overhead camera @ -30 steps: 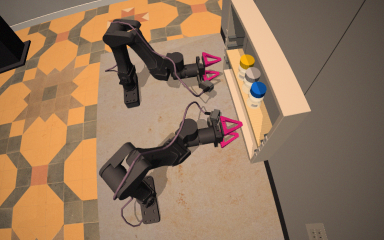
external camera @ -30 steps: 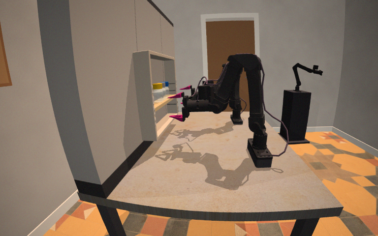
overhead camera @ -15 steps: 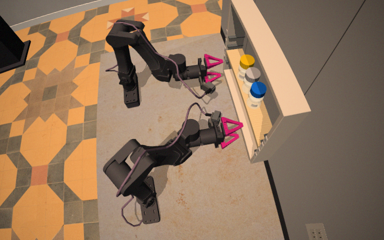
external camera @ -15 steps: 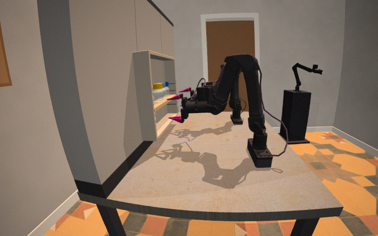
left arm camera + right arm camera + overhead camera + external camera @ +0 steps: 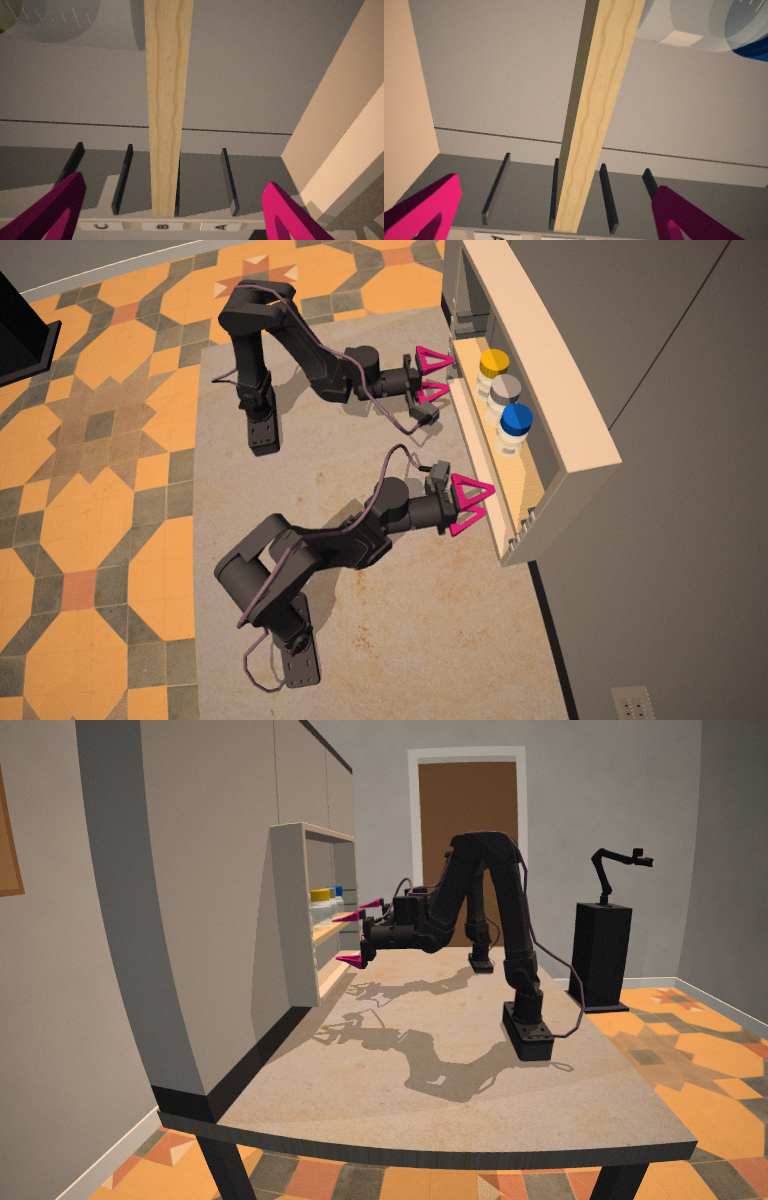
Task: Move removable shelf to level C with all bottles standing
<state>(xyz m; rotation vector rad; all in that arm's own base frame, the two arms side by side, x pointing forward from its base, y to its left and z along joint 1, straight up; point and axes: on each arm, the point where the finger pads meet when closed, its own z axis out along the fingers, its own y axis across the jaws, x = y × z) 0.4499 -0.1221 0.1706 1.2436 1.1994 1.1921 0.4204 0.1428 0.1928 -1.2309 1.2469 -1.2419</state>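
My left hand is 80 mm to the left of the yellow-capped bottle, 60 mm below it and 60 mm short of it. From my left hand the other things lie so: grey-capped bottle (140 mm to the right, 60 mm ahead, 60 mm above); then wooden shelf (150 mm to the right, 60 mm ahead, 10 mm above); then wall rack (150 mm to the right, 70 mm above, 60 mm ahead).
Right now the blue-capped bottle is 7 cm ahead of my right hand, 9 cm to the left of it and 7 cm above it. The rest, counted from my right hand: grey-capped bottle 8 cm ahead, 16 cm to the left, 7 cm above; then wooden shelf 8 cm ahead, 15 cm to the left, 1 cm above; then wall rack 8 cm ahead, 15 cm to the left, 7 cm above.
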